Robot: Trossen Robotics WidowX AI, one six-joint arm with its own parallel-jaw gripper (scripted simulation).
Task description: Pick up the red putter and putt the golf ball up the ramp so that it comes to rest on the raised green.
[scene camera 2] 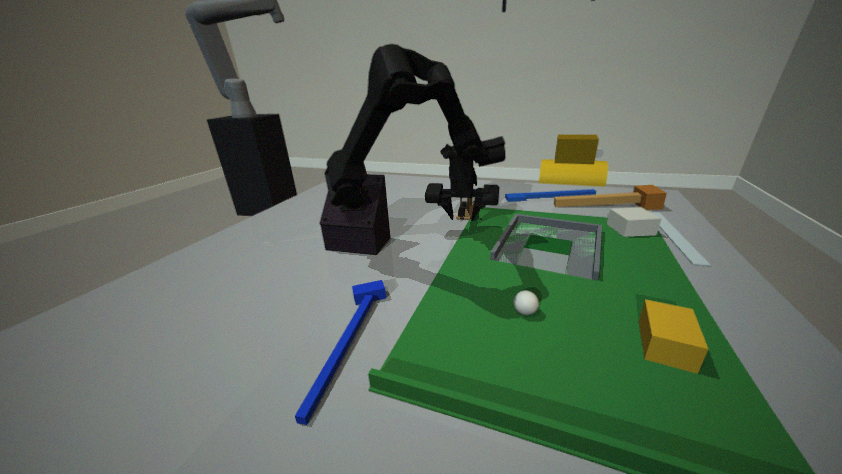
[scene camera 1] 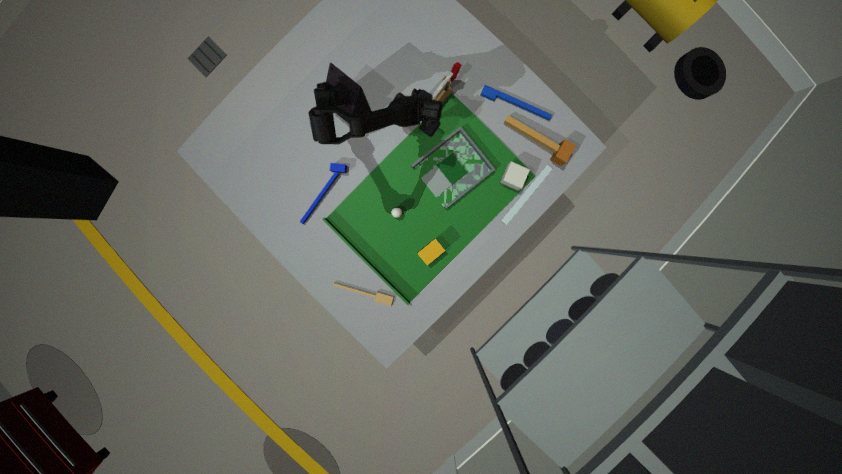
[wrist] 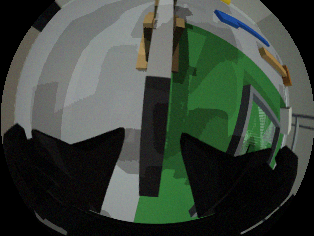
same spot on green mat: (scene camera 1: 390, 244) = (scene camera 2: 570, 369)
